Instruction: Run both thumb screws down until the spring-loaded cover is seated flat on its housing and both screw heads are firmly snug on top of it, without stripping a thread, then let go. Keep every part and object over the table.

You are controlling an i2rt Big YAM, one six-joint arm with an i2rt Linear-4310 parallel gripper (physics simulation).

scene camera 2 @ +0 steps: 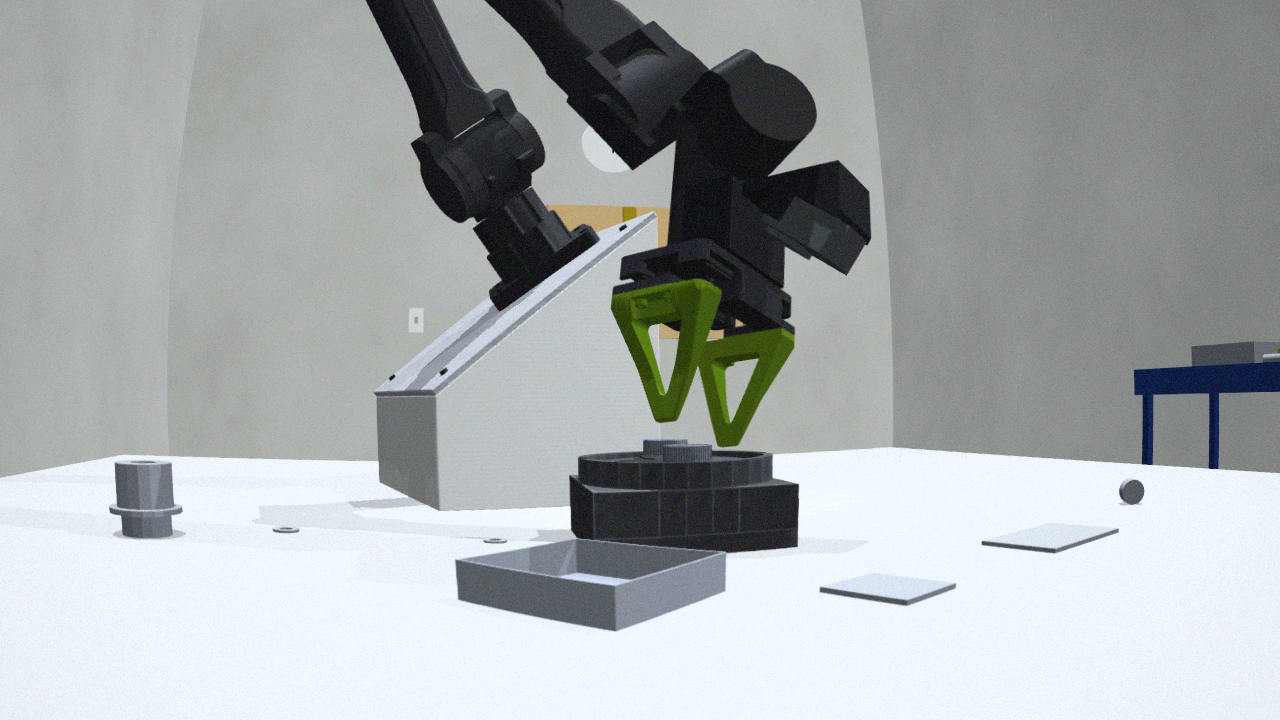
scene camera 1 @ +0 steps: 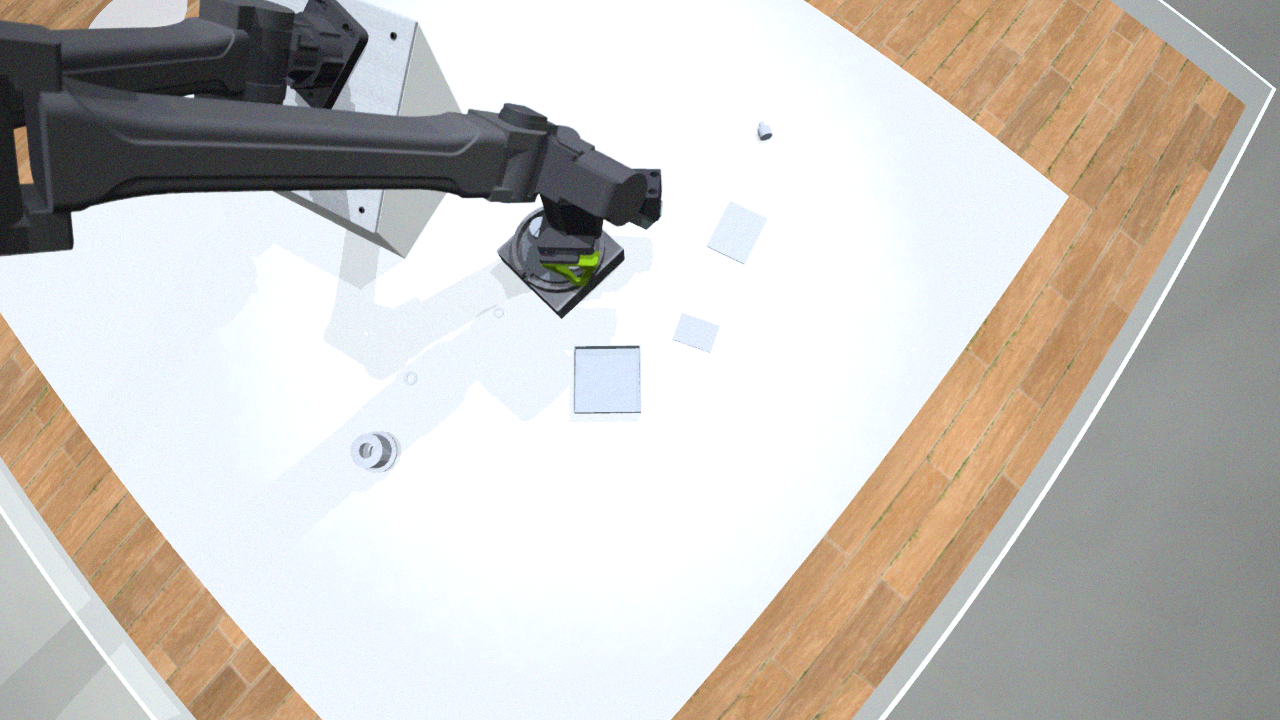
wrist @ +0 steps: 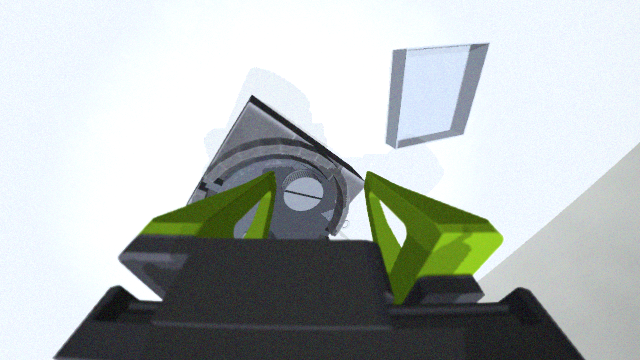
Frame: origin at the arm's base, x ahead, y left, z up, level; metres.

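Where they show: gripper, fingertip midpoint: [scene camera 2: 698, 434] [scene camera 1: 584, 264] [wrist: 320, 178]; arm's base at its link origin: [scene camera 2: 546, 271] [scene camera 1: 326, 53].
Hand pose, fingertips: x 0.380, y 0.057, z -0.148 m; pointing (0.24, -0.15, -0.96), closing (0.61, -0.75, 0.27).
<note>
Each offset is from my fingertips to the top centre of the thing.
The dark housing {dy -0.002, dx -0.051, dz -0.015 m} [scene camera 1: 561, 304] [scene camera 2: 684, 517] [wrist: 250, 117] has a square base and a round rim, with the grey round cover {dy -0.002, dx -0.051, dz -0.018 m} [wrist: 295, 222] inside. One thumb screw {dy -0.002, dx -0.019, dz -0.007 m} [scene camera 2: 687, 452] [wrist: 303, 193] with a slotted, knurled head stands on the cover; in the wrist view it lies between the spread fingertips. The other thumb screw {dy -0.002, dx -0.083, dz -0.006 m} [scene camera 2: 664, 444] shows behind it in scene camera 2 and is hidden in the wrist view. My green-fingered gripper [scene camera 2: 697, 432] [wrist: 320, 178] is partly open and empty, with its tips just above the screw heads. Whether the cover sits flat cannot be told.
A shallow open tray {dy -0.080, dx +0.119, dz -0.051 m} [scene camera 1: 606, 346] [scene camera 2: 537, 586] [wrist: 392, 97] stands near the housing. Two flat plates {dy +0.204, dx +0.097, dz -0.068 m} [scene camera 1: 736, 232] {dy +0.053, dx +0.158, dz -0.068 m} [scene camera 1: 695, 332], a flanged cylinder {dy -0.370, dx -0.031, dz -0.022 m} [scene camera 1: 374, 451] [scene camera 2: 145, 488], two small rings {dy -0.273, dx -0.080, dz -0.069 m} [scene camera 2: 285, 530] {dy -0.120, dx -0.060, dz -0.070 m} [scene camera 2: 494, 540] and a small round part {dy +0.356, dx +0.014, dz -0.051 m} [scene camera 1: 764, 131] [scene camera 2: 1131, 491] lie around. A sloped block [scene camera 2: 501, 447] stands behind.
</note>
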